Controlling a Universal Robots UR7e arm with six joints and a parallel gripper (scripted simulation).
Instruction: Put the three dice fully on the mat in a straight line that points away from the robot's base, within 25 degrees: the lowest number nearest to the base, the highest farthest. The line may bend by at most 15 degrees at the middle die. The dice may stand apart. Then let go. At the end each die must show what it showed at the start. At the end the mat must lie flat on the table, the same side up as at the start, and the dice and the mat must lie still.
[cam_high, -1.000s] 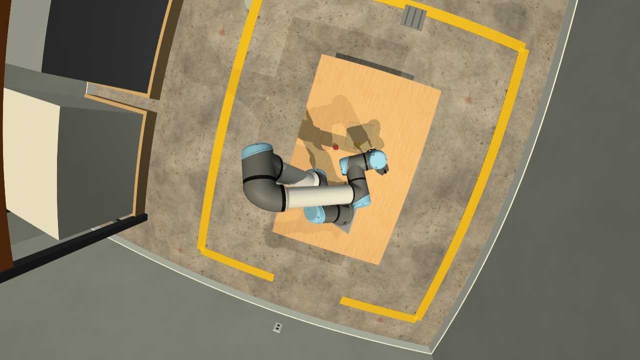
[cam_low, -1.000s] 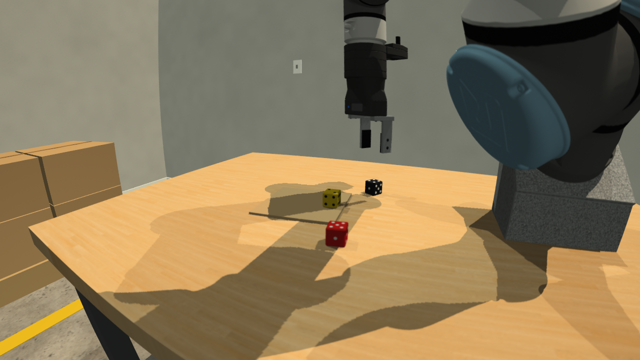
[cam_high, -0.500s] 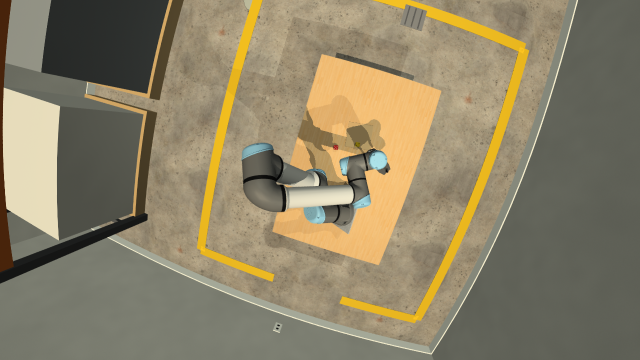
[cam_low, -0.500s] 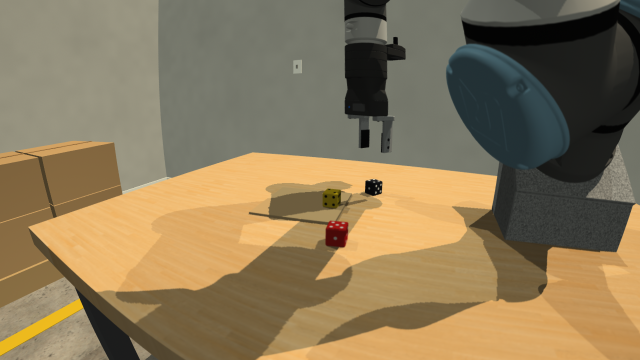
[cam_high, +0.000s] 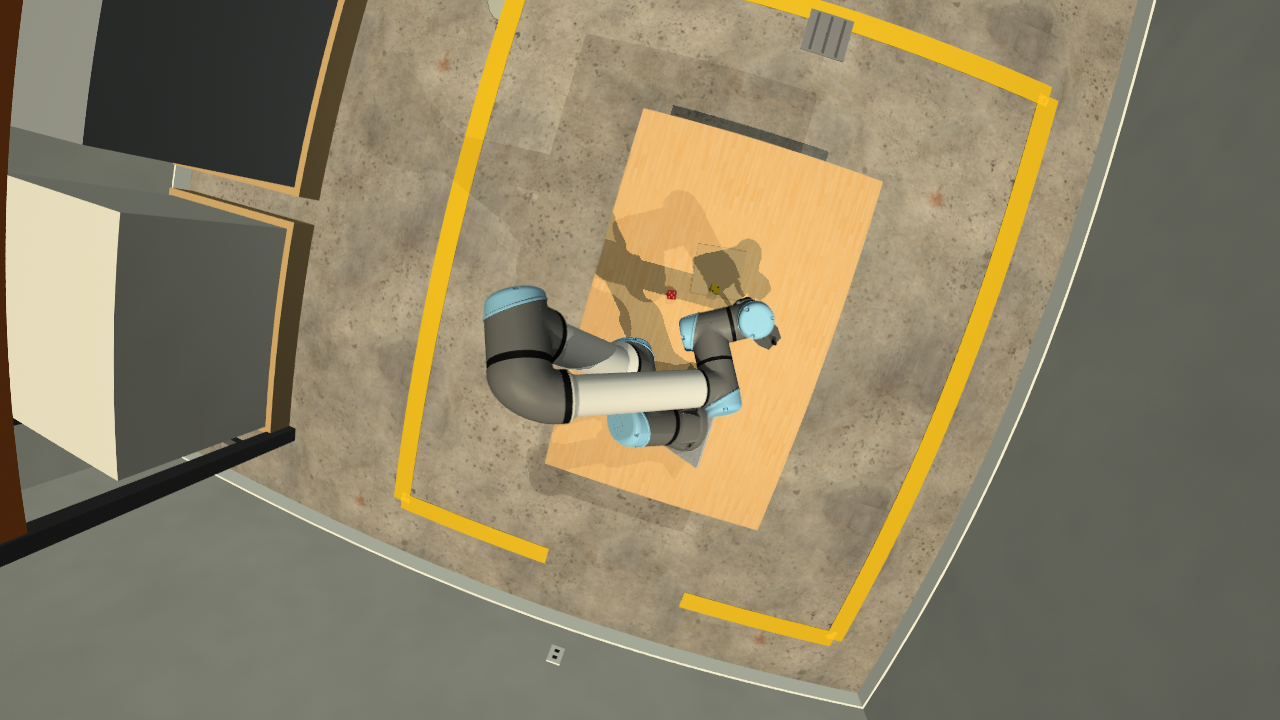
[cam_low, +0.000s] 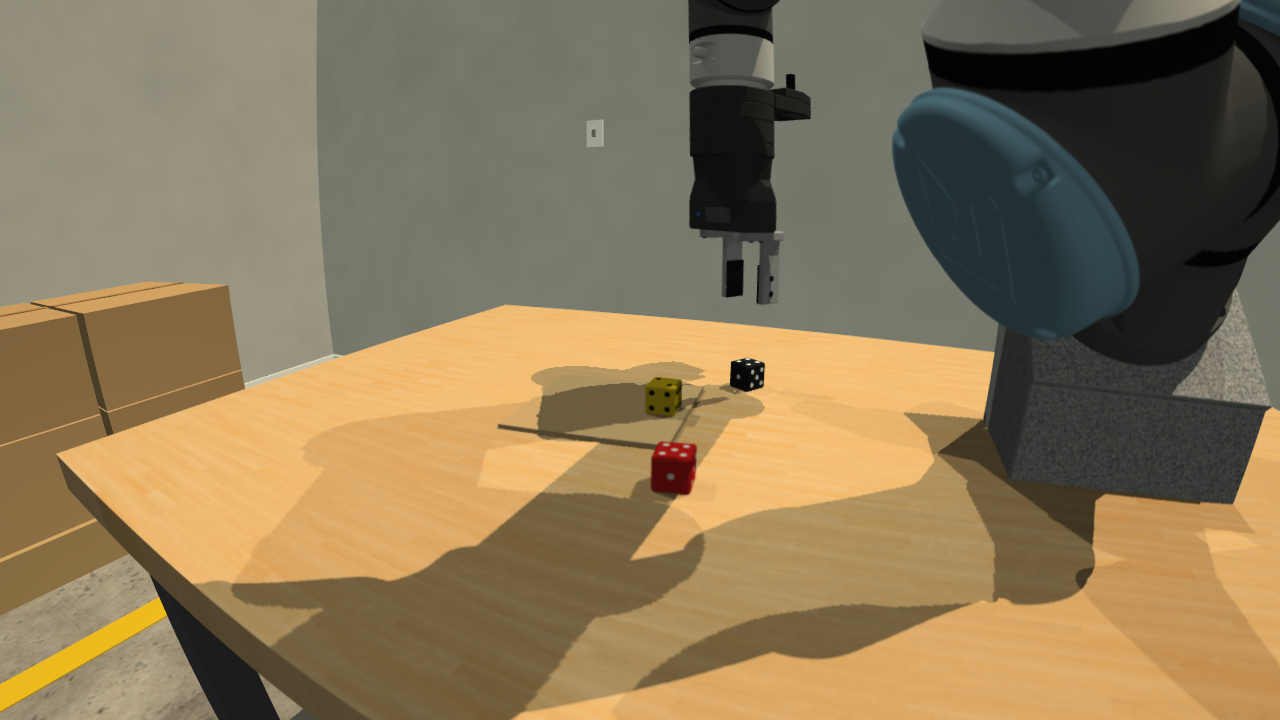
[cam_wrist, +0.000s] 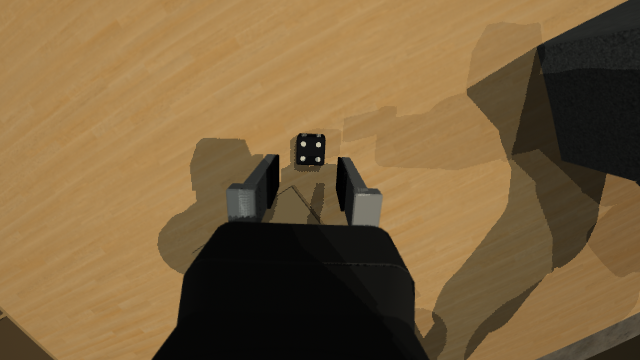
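The black die is 9 cm below my hand. The rest, counted from my hand: tan mat: 11 cm ahead, 10 cm below, 9 cm to the left; then red die: 21 cm to the left, 9 cm below, 2 cm ahead; then yellow die: 9 cm to the left, 9 cm below, 6 cm ahead.
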